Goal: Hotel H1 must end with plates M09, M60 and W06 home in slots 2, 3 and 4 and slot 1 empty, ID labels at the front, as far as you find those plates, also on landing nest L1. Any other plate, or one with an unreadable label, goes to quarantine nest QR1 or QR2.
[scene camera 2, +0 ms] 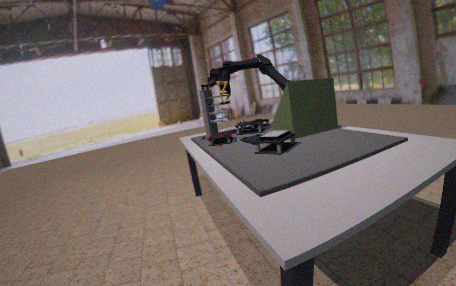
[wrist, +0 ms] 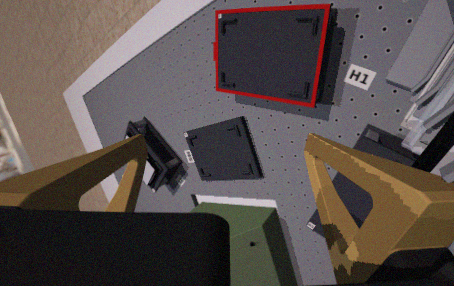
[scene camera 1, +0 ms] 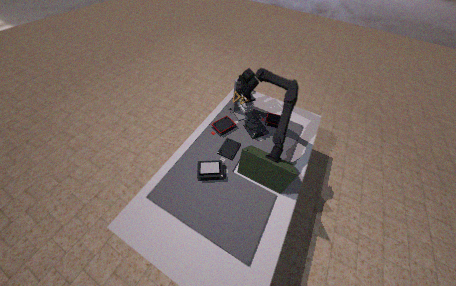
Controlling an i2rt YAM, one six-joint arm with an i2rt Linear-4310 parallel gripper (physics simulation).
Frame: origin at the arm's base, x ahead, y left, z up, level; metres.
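Seen in the pictures: gripper, fingertip midpoint: [scene camera 2: 222,98] [wrist: 225,142] [scene camera 1: 236,103]; arm's base, link origin: [scene camera 2: 304,102] [scene camera 1: 273,158].
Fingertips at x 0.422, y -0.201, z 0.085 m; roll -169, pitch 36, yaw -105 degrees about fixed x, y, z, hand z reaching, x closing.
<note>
Pixels of each thing's middle, then the offset from my fingertips to it. "pt": a spot on its surface instead. Level surfaces: height alone.
- Hotel H1, body centre: [scene camera 2: 214,109] [scene camera 1: 244,96] 0.036 m ahead, 0.174 m right, 0.067 m down
- grey column with several pale plates, surface spot: [scene camera 2: 220,113] pt 0.009 m ahead, 0.105 m right, 0.094 m down
- label H1, surface spot: [wrist: 360,77] pt 0.004 m ahead, 0.044 m right, 0.241 m down
- second red-rimmed nest, body centre: [scene camera 2: 256,123] [scene camera 1: 275,120] 0.262 m back, 0.251 m right, 0.218 m down
- pale top, surface spot: [scene camera 2: 276,136] pt 0.097 m back, 0.502 m left, 0.181 m down
- grey mat, surface height: 0.241 m down
- flat black nest, body centre: [wrist: 219,152] [scene camera 2: 257,138] [scene camera 1: 229,148] 0.105 m back, 0.218 m left, 0.232 m down
- dark device, body centre: [wrist: 376,204] [scene camera 2: 250,126] [scene camera 1: 254,126] 0.159 m back, 0.062 m right, 0.203 m down
Hotel H1 [scene camera 2: 209,117] is a grey column with several pale plates [scene camera 2: 220,115] on its shelves; their edges show at the right of the wrist view, and their ID labels cannot be read. The label H1 [wrist: 360,77] lies beside its base. My gripper [scene camera 1: 239,98] [scene camera 2: 223,93] [wrist: 225,142] is open and empty, high beside the upper part of the hotel. A red-rimmed nest [scene camera 1: 223,125] [scene camera 2: 220,139] [wrist: 270,55] bears no plate. A second red-rimmed nest [scene camera 1: 273,119] stands behind, partly hidden by the arm. Which is QR1 or QR2 cannot be told.
A black stand with a pale top [scene camera 1: 210,169] [scene camera 2: 276,136] stands on the grey mat [scene camera 1: 215,215] [scene camera 2: 310,165]. A flat black nest [scene camera 1: 229,149] [wrist: 225,150] lies near it, its label unreadable. A dark device [scene camera 1: 256,128] lies by the hotel. A green block [scene camera 1: 267,170] [scene camera 2: 312,107] [wrist: 240,235] stands under the arm.
</note>
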